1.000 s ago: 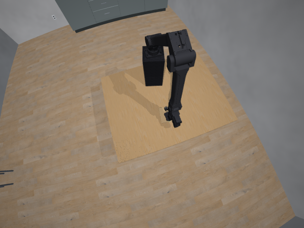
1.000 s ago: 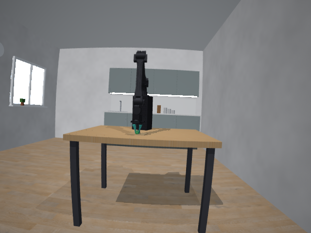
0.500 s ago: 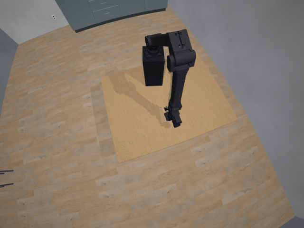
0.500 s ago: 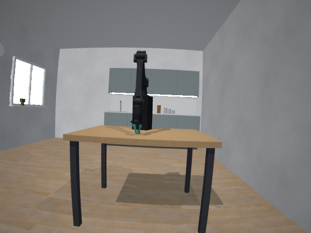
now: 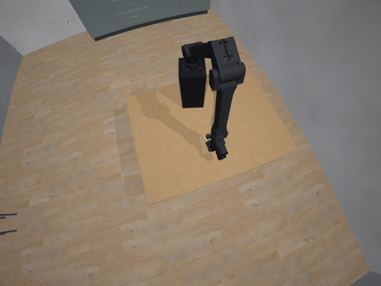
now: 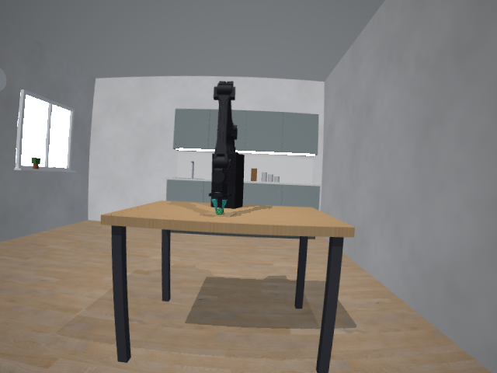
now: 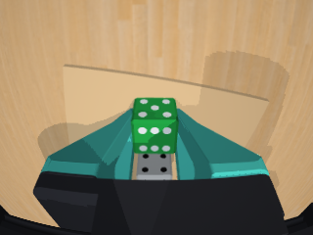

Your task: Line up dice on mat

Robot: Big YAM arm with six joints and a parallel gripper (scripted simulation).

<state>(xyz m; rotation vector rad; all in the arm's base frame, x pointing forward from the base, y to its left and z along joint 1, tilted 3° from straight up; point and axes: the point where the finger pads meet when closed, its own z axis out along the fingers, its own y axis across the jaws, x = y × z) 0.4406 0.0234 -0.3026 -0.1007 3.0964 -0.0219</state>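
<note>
My hand is right at the green die. From my hand the other things lie so: mat (5 cm behind, 1 cm below); then white die (5 cm behind); then black die (9 cm behind, 1 cm to the right).
</note>
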